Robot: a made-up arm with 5 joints.
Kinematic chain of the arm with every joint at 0, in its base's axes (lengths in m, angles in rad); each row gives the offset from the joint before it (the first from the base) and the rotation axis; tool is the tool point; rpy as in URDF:
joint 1: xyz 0.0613 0 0.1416 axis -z
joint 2: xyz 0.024 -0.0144 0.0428 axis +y
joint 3: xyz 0.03 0 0.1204 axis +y
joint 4: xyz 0.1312 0 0.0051 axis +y
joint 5: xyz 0.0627 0.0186 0 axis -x
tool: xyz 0 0 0 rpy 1.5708 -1.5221 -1.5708
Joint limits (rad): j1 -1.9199..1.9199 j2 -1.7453..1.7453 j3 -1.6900..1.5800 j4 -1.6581..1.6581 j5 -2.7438..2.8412
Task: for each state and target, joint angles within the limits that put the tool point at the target. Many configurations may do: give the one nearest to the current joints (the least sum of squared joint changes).
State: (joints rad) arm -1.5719 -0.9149 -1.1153 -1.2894 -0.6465
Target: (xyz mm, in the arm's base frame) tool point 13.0 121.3 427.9
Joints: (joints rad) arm -1.9176 -0.0704 -0.4135 -1.5627 -0.6465
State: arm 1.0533 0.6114 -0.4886 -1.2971 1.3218
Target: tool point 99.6 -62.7 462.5
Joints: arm 1.0796 -0.0782 -0.8757 -1.3698 1.3218
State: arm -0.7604 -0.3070 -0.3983 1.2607 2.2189
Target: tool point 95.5 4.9 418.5
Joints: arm -0.0204 -0.8417 -0.5571 1.3769 2.2189
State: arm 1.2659 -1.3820 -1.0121 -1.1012 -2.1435
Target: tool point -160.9 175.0 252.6
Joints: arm 0.6523 -1.5977 -1.1495 -0.4622 -2.1435
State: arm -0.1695 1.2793 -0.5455 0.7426 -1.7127
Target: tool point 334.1 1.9 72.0
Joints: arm 0.0084 1.1817 -0.5868 0.7429 -1.7127
